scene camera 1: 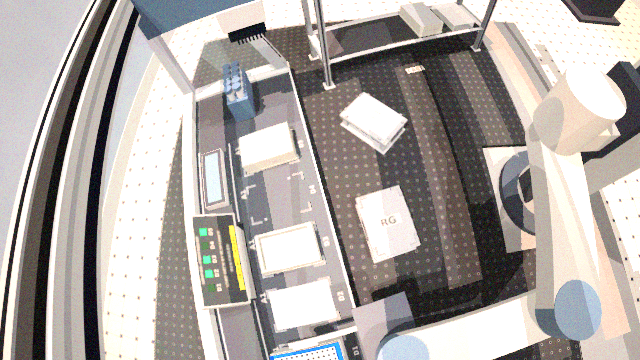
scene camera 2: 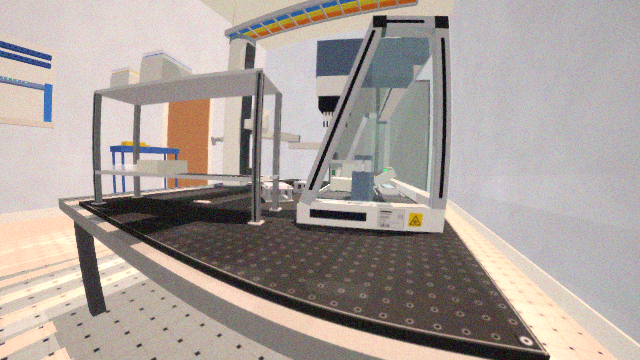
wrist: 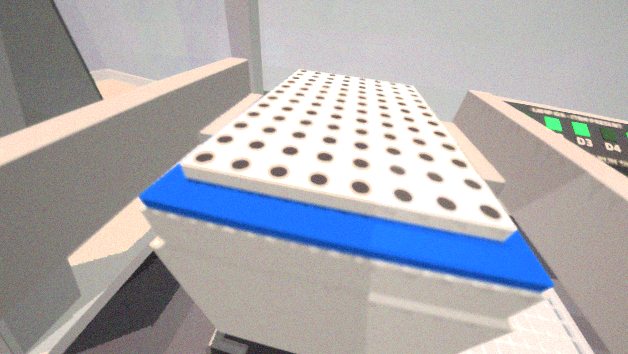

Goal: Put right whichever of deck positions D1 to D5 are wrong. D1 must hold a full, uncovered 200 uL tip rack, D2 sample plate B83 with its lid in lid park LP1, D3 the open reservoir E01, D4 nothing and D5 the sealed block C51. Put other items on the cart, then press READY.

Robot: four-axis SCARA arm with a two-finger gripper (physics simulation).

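Seen in the pictures: gripper, fingertip midpoint: (wrist: 350, 95); arm's base at its link origin: (scene camera 2: 235, 187).
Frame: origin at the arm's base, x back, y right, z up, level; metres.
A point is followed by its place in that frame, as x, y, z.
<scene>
My gripper (wrist: 350, 95) @[-0.634, -0.344, 0.172] is shut on a blue-and-white tip rack (wrist: 345, 240) (scene camera 1: 307, 354) @[-0.618, -0.307, 0.173]. The rack is uncovered, with rows of dark round holes; I cannot tell whether tips fill them. It is at the D1 end of the deck, at the lower edge of scene view 1. A plain white plate-sized item (scene camera 1: 302, 305) @[-0.641, -0.219, 0.072] sits at D2, a rimmed pale tray (scene camera 1: 290, 248) @[-0.662, -0.095, 0.074] at D3 and a thick cream block (scene camera 1: 267, 146) @[-0.712, 0.138, 0.103] at D5. D4 (scene camera 1: 280, 200) @[-0.688, 0.020, 0.058] holds no item. On the lamp panel (scene camera 1: 218, 270) @[-0.803, -0.151, 0.128] D2, D3 and D5 are lit; D1 and D4 are dark.
A white stand marked RG (scene camera 1: 389, 222) @[-0.450, -0.050, 0.063] and a white two-layer item (scene camera 1: 375, 119) @[-0.452, 0.210, 0.071] are on the bench beside the deck. A blue tube rack (scene camera 1: 241, 102) @[-0.782, 0.261, 0.131] stands beyond D5. A shelf unit (scene camera 2: 257, 150) @[-0.612, 0.532, 0.179] with pale boxes is beyond them. The enclosure's frame (scene camera 2: 437, 125) @[-0.984, 0.407, 0.249] rises around the deck.
</scene>
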